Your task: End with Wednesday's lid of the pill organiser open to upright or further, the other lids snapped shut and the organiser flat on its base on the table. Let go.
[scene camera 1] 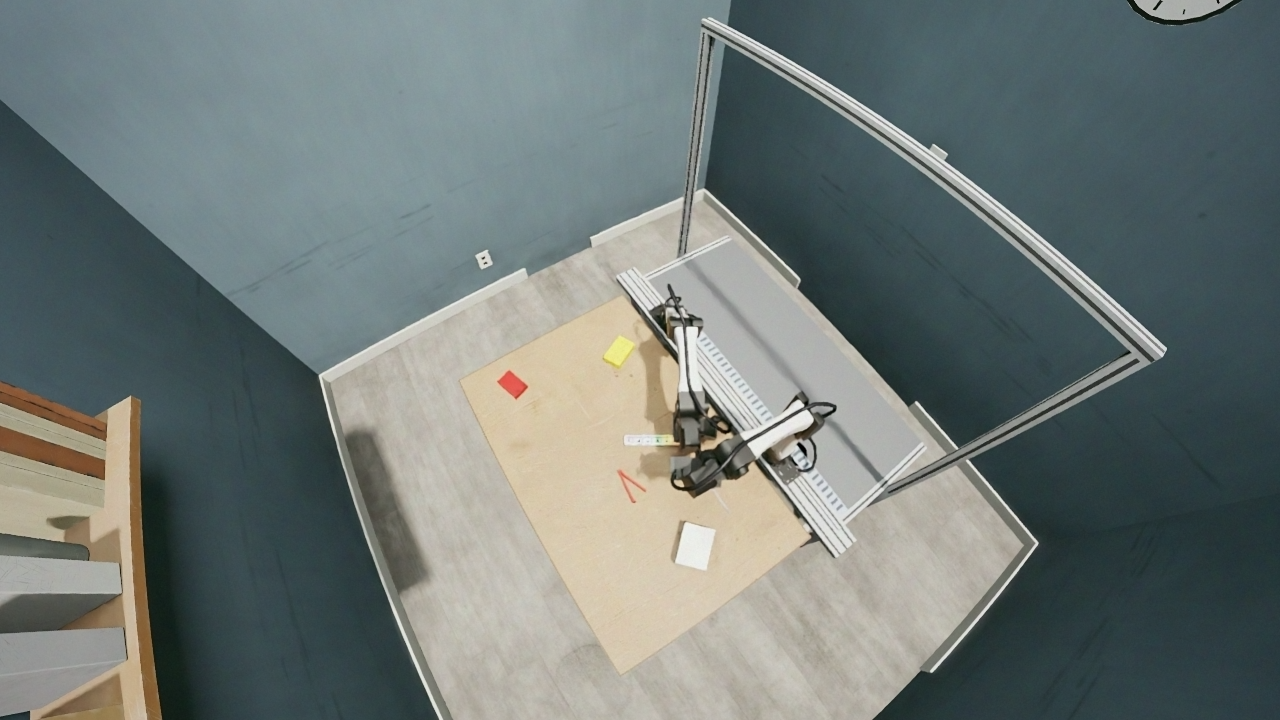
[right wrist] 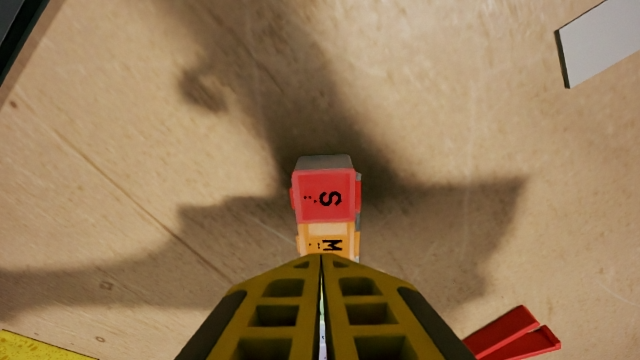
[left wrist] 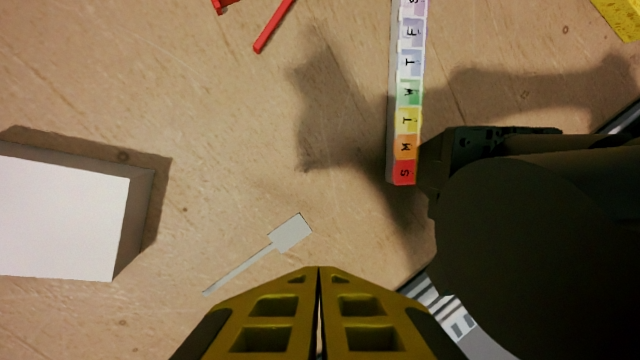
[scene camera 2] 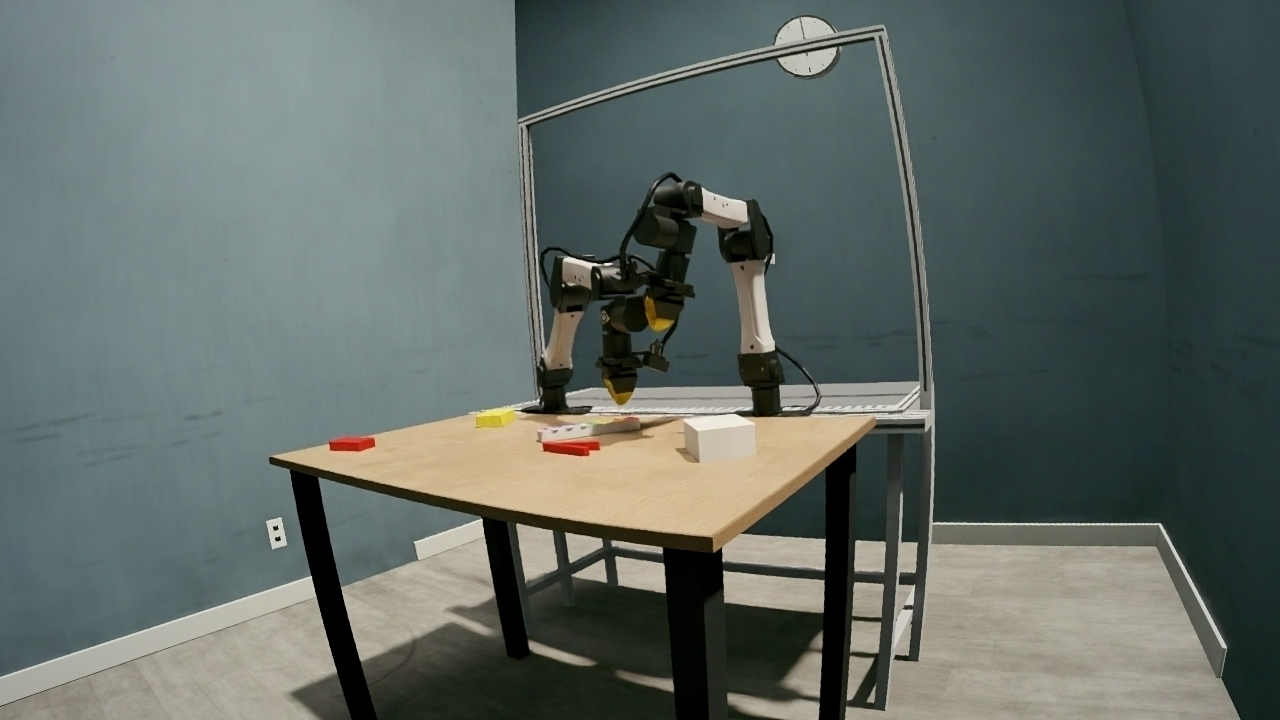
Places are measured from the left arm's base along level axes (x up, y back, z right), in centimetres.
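Pixels of known places: left gripper, fingertip midpoint: (left wrist: 319,277) (scene camera 2: 656,331); right gripper, fingertip midpoint: (right wrist: 321,263) (left wrist: 424,161) (scene camera 2: 621,405); left arm's base, origin of the base link: (scene camera 1: 774,457); right arm's base, origin of the base link: (scene camera 2: 555,412).
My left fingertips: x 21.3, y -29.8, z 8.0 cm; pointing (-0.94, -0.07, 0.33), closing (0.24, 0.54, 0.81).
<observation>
For each thing: its top centre in the pictures, then the offset to it from my left fingertips. "pt": a spot on its surface instead.
- pill organiser, middle of its top: (right wrist: 331,313) (left wrist: 410,91) (scene camera 2: 588,422) (scene camera 1: 657,439) dx -17.2, dy +0.1, dz +17.7 cm
- Wednesday's green lid, surface spot: (left wrist: 410,92) pt dx -17.2, dy +0.1, dz +17.6 cm
- Monday's orange lid, surface spot: (right wrist: 327,240) pt dx -17.3, dy +5.4, dz +14.2 cm
- white box, middle of its top: (left wrist: 24,219) (scene camera 2: 717,421) (scene camera 1: 695,546) dx -14.8, dy -9.6, dz -16.4 cm
- grey spatula-like tool, middle of its top: (left wrist: 256,257) dx -19.6, dy +5.9, dz -7.2 cm
- red V-shaped piece, middle of its top: (left wrist: 279,3) (right wrist: 492,352) (scene camera 2: 573,442) (scene camera 1: 633,482) dx -18.1, dy -13.9, dz +10.2 cm
- yellow block, middle of its top: (scene camera 2: 495,412) (scene camera 1: 619,350) dx -16.9, dy +7.1, dz +52.3 cm
- red block, middle of its top: (scene camera 2: 351,439) (scene camera 1: 512,383) dx -17.8, dy -30.8, dz +61.6 cm
The pill organiser (scene camera 1: 644,439) (scene camera 2: 572,432) (left wrist: 406,135) (right wrist: 325,162) lies on the table with its lettered lids facing up. Wednesday's green lid (left wrist: 410,92) looks down flat in the left wrist view, and I see no lid standing up there. In the right wrist view my right gripper (right wrist: 321,263) (scene camera 2: 619,398) is shut and empty, above the organiser near Monday's orange lid (right wrist: 327,240); its fingers hide most of the farther lids. My left gripper (left wrist: 319,277) (scene camera 2: 660,324) is shut and empty, higher up and to the white box's side of the organiser.
A white box (scene camera 1: 694,546) (scene camera 2: 718,438) (left wrist: 60,220), a grey spatula-like tool (left wrist: 290,232) (right wrist: 600,45), a red V-shaped piece (scene camera 1: 631,485) (scene camera 2: 571,446) (right wrist: 510,335), a yellow block (scene camera 1: 618,351) (scene camera 2: 494,417) and a red block (scene camera 1: 512,384) (scene camera 2: 351,443) lie around. The two arms are close together.
</observation>
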